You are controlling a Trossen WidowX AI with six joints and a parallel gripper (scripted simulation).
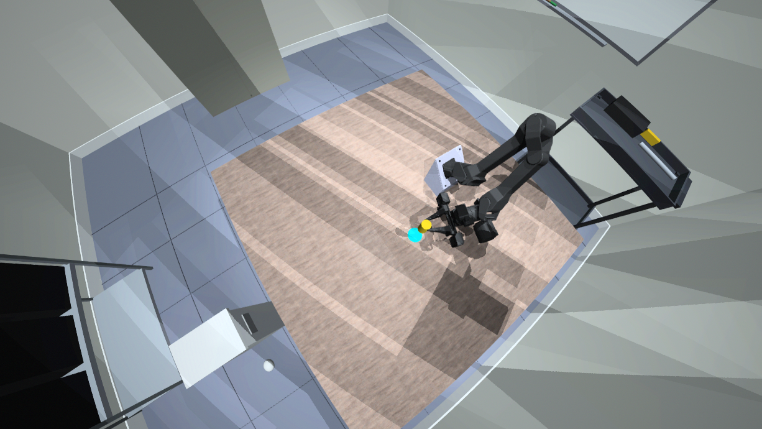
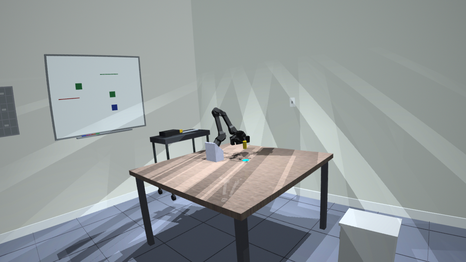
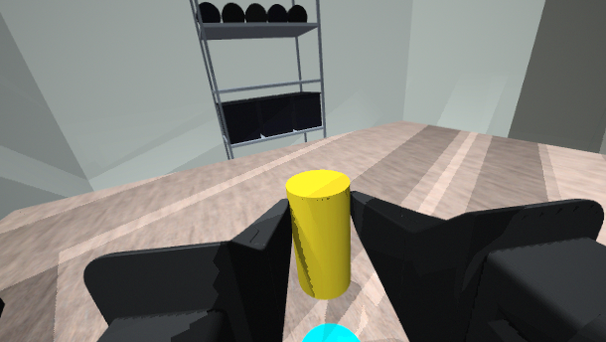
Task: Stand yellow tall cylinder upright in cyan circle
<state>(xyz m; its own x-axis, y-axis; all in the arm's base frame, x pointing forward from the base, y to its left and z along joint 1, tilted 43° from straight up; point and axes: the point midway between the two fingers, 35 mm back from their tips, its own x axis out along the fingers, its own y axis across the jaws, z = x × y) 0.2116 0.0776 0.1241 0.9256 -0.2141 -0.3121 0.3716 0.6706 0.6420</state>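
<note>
The cyan circle lies 16 cm below my gripper tip. From my gripper tip the other things lie so: yellow tall cylinder (2 cm below).
</note>
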